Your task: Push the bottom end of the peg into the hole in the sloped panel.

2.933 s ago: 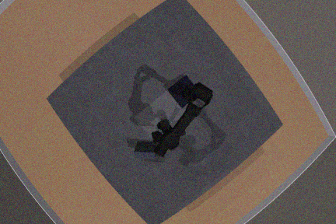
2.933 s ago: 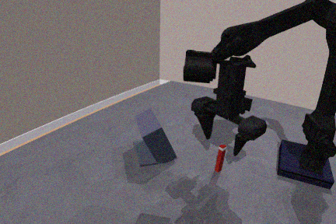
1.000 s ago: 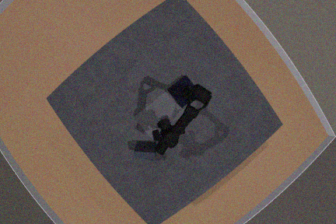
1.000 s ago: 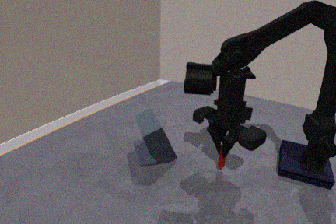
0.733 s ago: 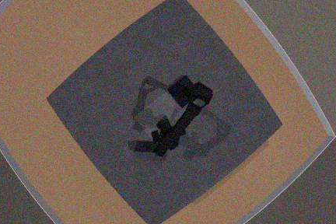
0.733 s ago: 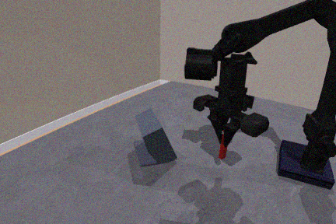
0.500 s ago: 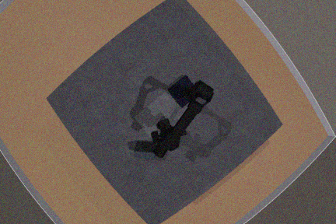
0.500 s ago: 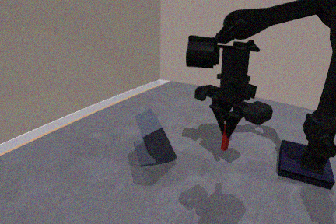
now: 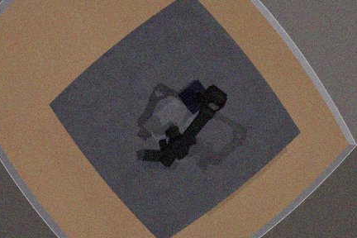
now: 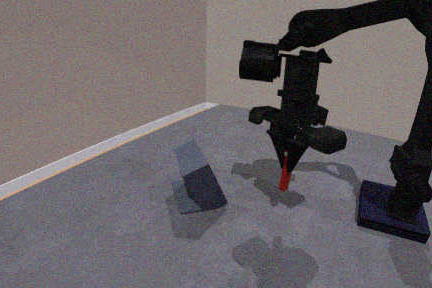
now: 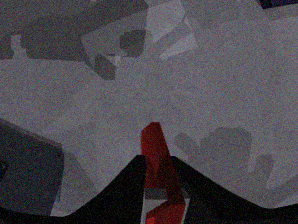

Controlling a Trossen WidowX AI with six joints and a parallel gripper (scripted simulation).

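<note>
Right now my gripper tip is 19 cm short of the sloped grey panel, 6 cm above it and 3 cm to the right of it. The rest, counted from my gripper tip: red peg: 2 cm above.
</note>
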